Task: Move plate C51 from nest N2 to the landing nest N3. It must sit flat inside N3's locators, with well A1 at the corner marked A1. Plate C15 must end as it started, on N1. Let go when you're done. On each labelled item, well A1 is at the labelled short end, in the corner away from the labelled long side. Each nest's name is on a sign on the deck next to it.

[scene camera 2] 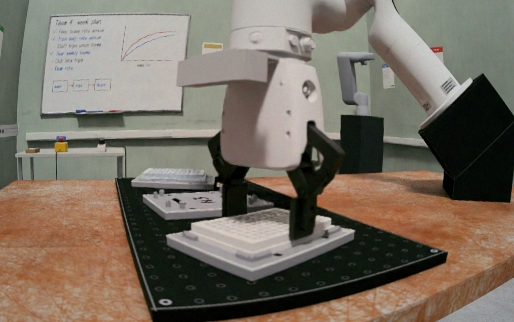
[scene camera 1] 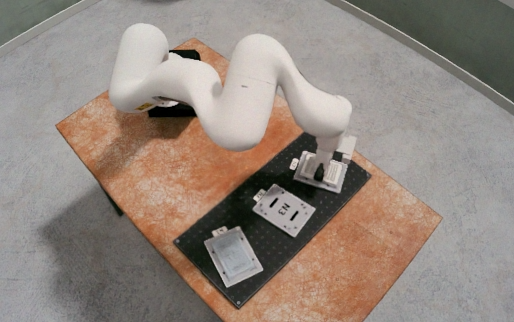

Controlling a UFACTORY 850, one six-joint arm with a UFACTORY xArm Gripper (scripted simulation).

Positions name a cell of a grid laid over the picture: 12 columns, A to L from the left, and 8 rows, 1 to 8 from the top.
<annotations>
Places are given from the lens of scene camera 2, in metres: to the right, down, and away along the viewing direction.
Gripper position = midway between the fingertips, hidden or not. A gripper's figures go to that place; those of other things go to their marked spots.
gripper (scene camera 2: G6): 0.01, 0.07, 0.39
plate (scene camera 2: G6): 0.01, 0.07, 0.36
nest N2 (scene camera 2: F7): -0.03, 0.09, 0.32
The marked spots on the nest N2 and the plate are 0.07 m apart.
</annotations>
